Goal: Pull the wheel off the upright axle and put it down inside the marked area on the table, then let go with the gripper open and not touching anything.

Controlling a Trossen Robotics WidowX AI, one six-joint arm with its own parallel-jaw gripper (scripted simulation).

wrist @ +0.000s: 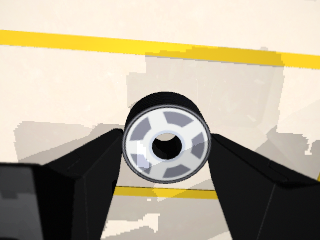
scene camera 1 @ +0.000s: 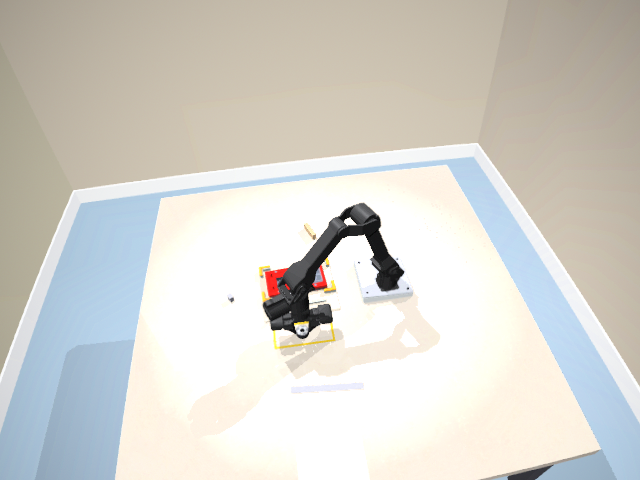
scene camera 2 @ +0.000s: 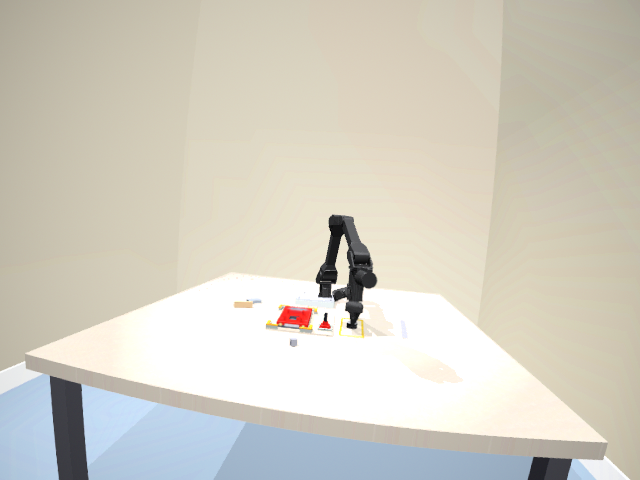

Path:
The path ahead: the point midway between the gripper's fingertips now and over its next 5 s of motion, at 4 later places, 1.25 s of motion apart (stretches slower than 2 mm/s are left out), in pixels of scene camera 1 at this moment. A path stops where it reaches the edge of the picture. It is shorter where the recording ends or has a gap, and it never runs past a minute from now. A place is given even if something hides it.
My gripper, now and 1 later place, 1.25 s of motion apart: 302,332; 324,299

